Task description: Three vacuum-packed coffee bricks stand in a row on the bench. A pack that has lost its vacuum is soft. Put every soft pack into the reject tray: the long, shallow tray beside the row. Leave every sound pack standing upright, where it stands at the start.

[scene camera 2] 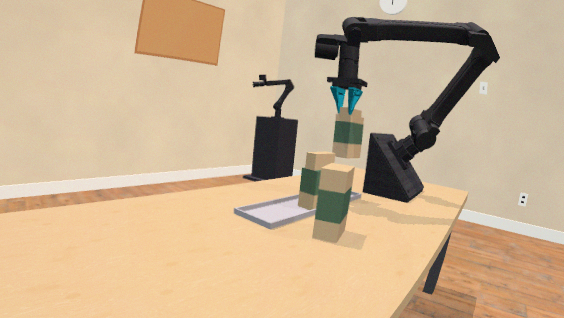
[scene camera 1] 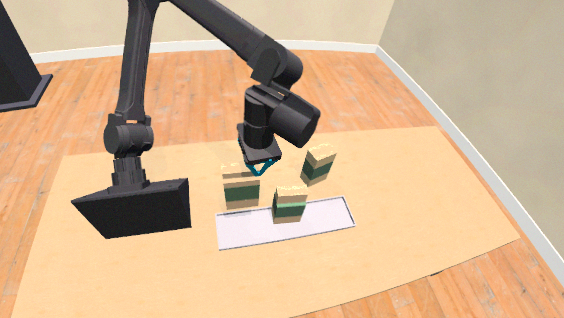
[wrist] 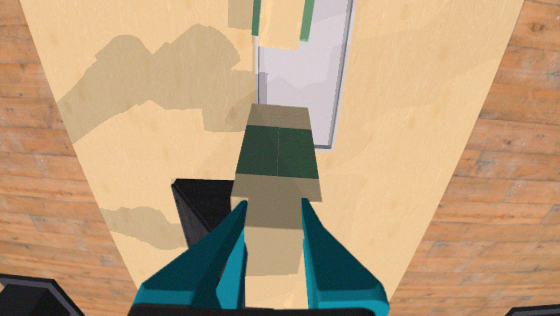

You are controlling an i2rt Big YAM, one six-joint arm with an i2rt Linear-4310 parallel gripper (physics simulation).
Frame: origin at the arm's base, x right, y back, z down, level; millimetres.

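Seen in the pictures: gripper, fingertip midpoint: [scene camera 2: 344,114] [scene camera 1: 256,170] [wrist: 275,207]; arm's base, link origin: [scene camera 2: 397,155] [scene camera 1: 130,188].
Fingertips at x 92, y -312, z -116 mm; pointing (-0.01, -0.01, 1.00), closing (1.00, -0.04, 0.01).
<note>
Pixels of each thing's top centre, then the offset from my fingertips to it.
- tan coffee pack with a green band, top centre: [wrist: 268,275] [scene camera 1: 241,165] [scene camera 2: 351,108] dy +33, dx -4, dz -20 mm
- second pack, top centre: [scene camera 2: 321,152] [scene camera 1: 292,190] dy -102, dx +5, dz +104 mm
- pale reject tray, top centre: [scene camera 2: 308,200] [scene camera 1: 287,220] dy -101, dx +26, dz +234 mm
- third pack, top centre: [scene camera 2: 339,167] [scene camera 1: 322,150] dy -243, dx -114, dz +107 mm
My gripper [scene camera 1: 258,173] [scene camera 2: 346,113] [wrist: 275,207] is shut on the top of a tan coffee pack with a green band [scene camera 1: 242,194] [scene camera 2: 348,133] [wrist: 277,151]. This pack hangs upright in the air above the bench, behind the left end of the reject tray in scene camera 1. Its top is squeezed in between the fingers, narrower than its body. A second pack [scene camera 1: 289,209] [scene camera 2: 309,182] [wrist: 280,22] stands upright in the pale reject tray [scene camera 1: 327,214] [scene camera 2: 254,218] [wrist: 320,75]. A third pack [scene camera 1: 318,169] [scene camera 2: 332,205] stands upright on the bench behind the tray's right part.
The arm's black base [scene camera 1: 145,210] [scene camera 2: 390,167] stands on the bench, left of the tray in scene camera 1. A black pedestal [scene camera 1: 17,75] [scene camera 2: 274,147] stands on the floor beyond the bench and bears a small arm [scene camera 2: 284,87].
</note>
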